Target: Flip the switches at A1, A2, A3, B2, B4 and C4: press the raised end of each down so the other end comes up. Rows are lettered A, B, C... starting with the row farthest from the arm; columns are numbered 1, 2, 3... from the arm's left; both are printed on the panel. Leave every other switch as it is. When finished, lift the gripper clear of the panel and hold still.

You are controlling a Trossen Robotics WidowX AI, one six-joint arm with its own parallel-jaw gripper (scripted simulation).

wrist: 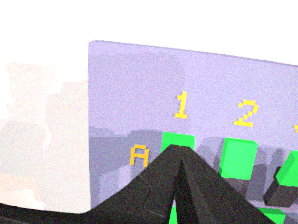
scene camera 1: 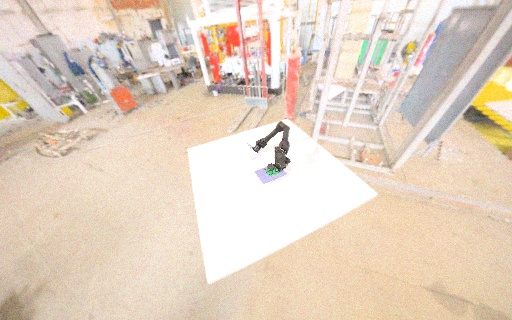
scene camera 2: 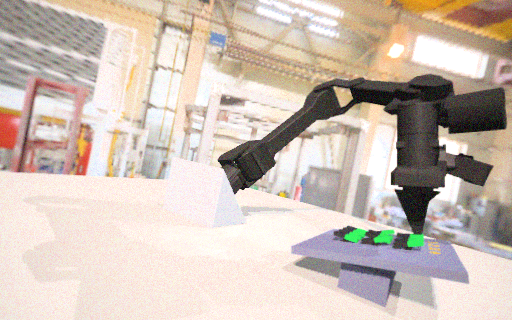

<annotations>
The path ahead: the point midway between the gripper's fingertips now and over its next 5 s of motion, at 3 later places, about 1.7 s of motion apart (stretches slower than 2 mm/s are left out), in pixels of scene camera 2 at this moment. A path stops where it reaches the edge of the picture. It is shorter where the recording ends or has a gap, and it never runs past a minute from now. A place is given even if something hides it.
My gripper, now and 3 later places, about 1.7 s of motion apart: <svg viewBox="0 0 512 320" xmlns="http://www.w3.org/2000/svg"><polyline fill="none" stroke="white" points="417,234 402,229 400,232 416,236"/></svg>
</annotations>
